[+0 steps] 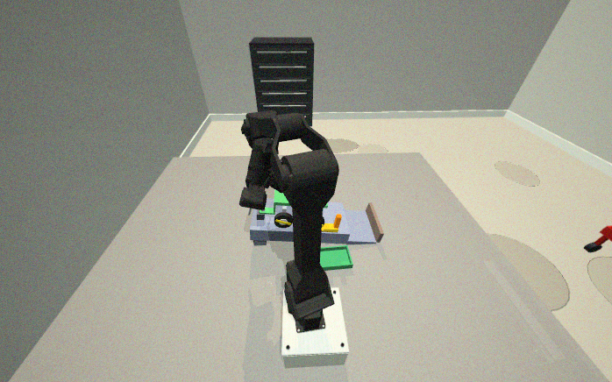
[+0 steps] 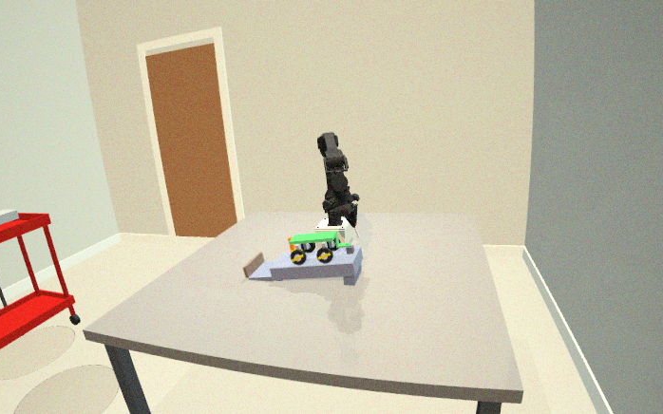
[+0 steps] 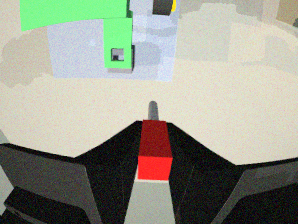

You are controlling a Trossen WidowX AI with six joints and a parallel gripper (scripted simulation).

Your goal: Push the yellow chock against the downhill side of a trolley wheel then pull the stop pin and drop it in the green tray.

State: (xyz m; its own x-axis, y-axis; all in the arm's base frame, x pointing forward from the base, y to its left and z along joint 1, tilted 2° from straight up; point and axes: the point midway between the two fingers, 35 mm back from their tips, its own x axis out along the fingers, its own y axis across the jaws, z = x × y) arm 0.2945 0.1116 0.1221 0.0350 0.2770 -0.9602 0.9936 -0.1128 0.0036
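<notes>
Right now the green tray is 23 cm to the right of my gripper tip, 19 cm below it and 11 cm behind it. From my gripper tip the other things lie so: grey-blue ramp 15 cm to the right, 13 cm below, 4 cm ahead; then green-decked trolley 15 cm to the right, 7 cm below, 4 cm ahead; then red-headed stop pin right at my gripper tip.
</notes>
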